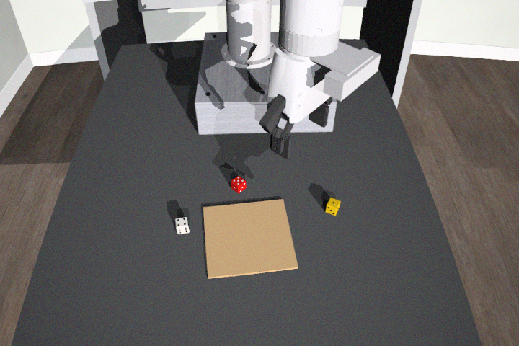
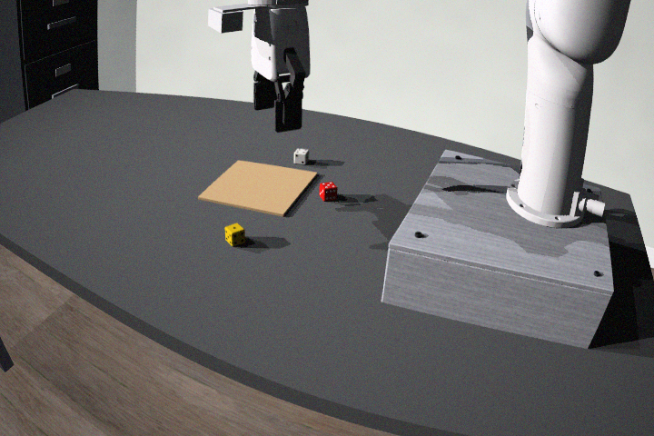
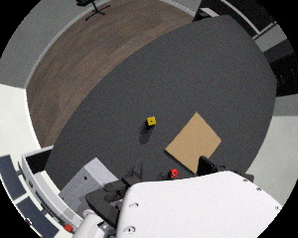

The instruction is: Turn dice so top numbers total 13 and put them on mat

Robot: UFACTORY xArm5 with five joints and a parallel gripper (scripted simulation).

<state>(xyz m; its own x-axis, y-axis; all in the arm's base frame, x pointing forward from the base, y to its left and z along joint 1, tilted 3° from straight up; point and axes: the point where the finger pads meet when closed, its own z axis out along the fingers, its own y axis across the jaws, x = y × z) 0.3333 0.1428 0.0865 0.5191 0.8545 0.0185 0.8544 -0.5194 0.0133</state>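
My hand is 15 cm above the yellow die, 7 cm to the right of it and 1 cm short of it. The rest, counted from my hand: red die 15 cm below, 10 cm to the right, 1 cm behind; then tan mat 16 cm below, 9 cm ahead, 6 cm to the right; then white die 18 cm to the right, 15 cm below, 9 cm ahead.
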